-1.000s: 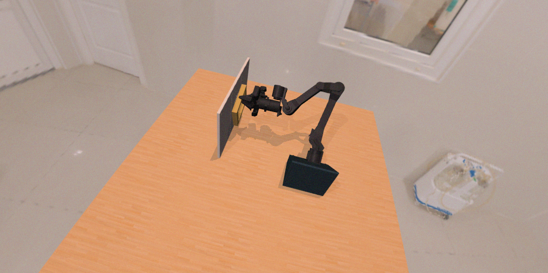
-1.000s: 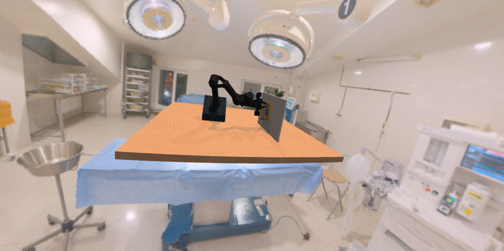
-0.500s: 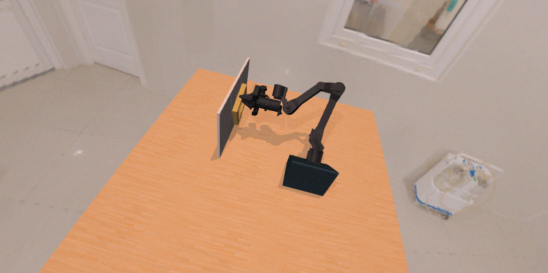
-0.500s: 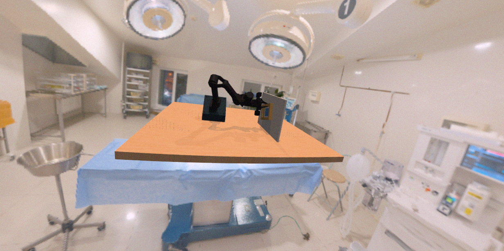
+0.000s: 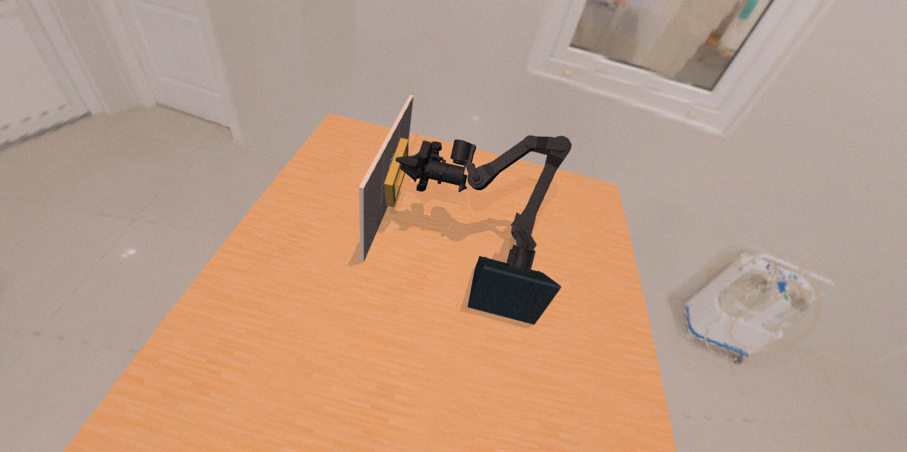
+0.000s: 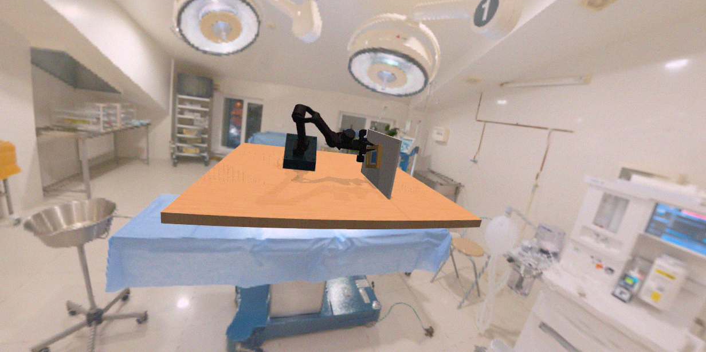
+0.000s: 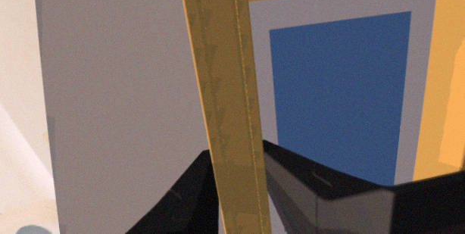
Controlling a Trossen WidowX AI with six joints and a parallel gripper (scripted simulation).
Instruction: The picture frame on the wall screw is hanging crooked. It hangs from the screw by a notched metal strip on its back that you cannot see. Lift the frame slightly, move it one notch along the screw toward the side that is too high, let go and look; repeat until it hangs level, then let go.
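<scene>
Right now my gripper tip is 5 cm above the picture frame and 1 cm to the left of it. The rest, counted from my gripper tip: grey wall panel: 6 cm below, 2 cm ahead, 1 cm to the right.
</scene>
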